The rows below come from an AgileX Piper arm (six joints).
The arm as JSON. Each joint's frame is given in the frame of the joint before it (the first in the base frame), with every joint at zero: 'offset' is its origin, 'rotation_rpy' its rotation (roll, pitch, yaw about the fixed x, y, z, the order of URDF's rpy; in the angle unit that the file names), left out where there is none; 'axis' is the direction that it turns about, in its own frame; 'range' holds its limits. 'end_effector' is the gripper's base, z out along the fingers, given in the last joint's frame.
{
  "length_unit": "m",
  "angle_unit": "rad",
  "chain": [
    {
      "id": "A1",
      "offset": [
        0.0,
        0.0,
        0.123
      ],
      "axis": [
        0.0,
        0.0,
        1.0
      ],
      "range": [
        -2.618,
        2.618
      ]
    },
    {
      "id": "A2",
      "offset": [
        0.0,
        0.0,
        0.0
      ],
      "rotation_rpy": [
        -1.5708,
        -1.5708,
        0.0
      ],
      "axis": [
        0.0,
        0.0,
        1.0
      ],
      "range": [
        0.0,
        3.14
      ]
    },
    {
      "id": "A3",
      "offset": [
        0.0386,
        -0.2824,
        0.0
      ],
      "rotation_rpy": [
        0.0,
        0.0,
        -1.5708
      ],
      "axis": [
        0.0,
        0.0,
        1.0
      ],
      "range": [
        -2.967,
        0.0
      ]
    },
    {
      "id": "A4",
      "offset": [
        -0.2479,
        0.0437,
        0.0
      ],
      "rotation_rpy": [
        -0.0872,
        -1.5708,
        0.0
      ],
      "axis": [
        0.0,
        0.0,
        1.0
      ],
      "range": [
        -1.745,
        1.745
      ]
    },
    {
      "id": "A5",
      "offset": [
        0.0,
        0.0,
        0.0
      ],
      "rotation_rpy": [
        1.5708,
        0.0,
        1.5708
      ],
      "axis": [
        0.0,
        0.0,
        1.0
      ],
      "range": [
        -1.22,
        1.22
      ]
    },
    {
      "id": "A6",
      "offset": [
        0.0,
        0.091,
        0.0
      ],
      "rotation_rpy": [
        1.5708,
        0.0,
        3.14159
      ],
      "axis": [
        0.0,
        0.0,
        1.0
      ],
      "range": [
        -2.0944,
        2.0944
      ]
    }
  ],
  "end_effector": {
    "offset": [
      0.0,
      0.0,
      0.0
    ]
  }
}
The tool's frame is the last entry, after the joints.
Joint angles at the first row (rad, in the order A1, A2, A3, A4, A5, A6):
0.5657, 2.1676, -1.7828, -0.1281, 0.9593, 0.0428
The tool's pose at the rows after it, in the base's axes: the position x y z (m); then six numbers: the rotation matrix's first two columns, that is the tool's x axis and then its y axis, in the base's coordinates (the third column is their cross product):
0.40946, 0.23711, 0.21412, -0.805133, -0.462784, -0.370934, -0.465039, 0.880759, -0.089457
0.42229, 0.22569, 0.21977, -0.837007, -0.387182, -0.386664, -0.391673, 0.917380, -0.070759
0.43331, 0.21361, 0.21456, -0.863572, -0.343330, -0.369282, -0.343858, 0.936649, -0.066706
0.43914, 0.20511, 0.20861, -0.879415, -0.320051, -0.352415, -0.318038, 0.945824, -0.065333
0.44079, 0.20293, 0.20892, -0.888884, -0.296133, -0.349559, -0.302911, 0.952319, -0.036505
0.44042, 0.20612, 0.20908, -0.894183, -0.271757, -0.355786, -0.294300, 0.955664, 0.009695
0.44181, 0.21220, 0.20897, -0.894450, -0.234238, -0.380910, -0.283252, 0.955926, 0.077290
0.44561, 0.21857, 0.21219, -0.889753, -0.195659, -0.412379, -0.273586, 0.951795, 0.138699
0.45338, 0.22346, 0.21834, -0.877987, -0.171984, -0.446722, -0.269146, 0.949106, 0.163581
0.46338, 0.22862, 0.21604, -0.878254, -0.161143, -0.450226, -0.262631, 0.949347, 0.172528
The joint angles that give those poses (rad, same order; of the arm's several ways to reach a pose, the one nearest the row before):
0.5451, 2.1676, -1.8470, -0.1281, 0.9634, 0.0953
0.5111, 2.1843, -1.8974, -0.1281, 0.9845, 0.1433
0.4784, 2.2129, -1.9305, -0.1281, 1.0095, 0.1619
0.4571, 2.2297, -1.9395, -0.1263, 1.0202, 0.1680
0.4469, 2.2324, -1.9464, -0.0965, 1.0242, 0.1680
0.4458, 2.2323, -1.9464, -0.0510, 1.0112, 0.1680
0.4458, 2.2360, -1.9478, 0.0128, 0.9708, 0.1680
0.4458, 2.2457, -1.9707, 0.0690, 0.9373, 0.1680
0.4458, 2.2702, -2.0327, 0.0841, 0.9306, 0.1755
0.4458, 2.3258, -2.1256, 0.0868, 0.9612, 0.1863

